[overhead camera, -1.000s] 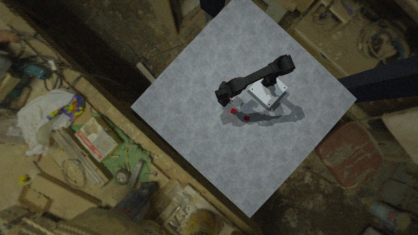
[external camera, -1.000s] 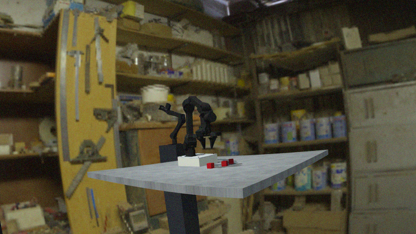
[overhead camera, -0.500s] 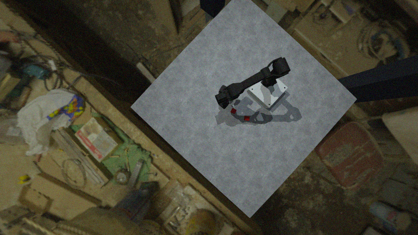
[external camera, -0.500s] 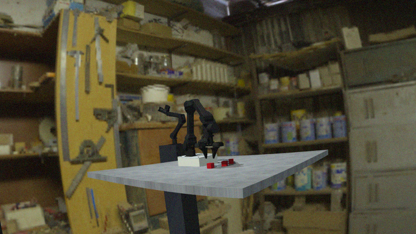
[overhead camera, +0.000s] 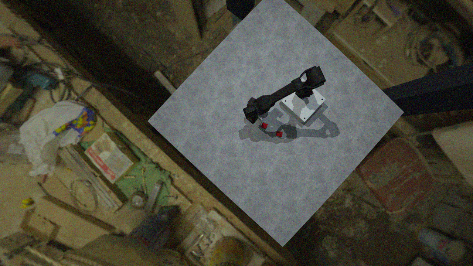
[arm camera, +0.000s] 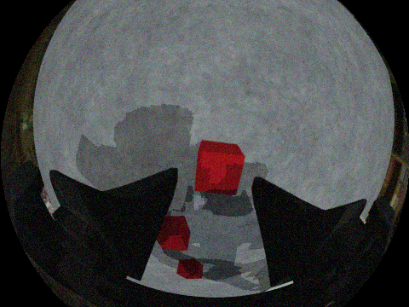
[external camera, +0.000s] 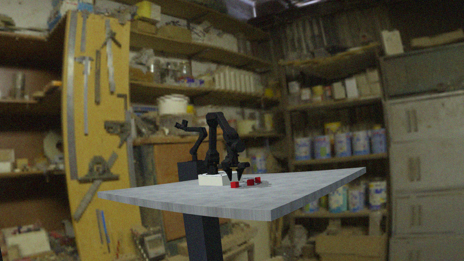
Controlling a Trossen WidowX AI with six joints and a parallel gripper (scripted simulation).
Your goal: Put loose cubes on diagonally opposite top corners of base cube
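Right now the red cube is 10 cm to the left of my gripper tip, 4 cm ahead of it and 2 cm below it.
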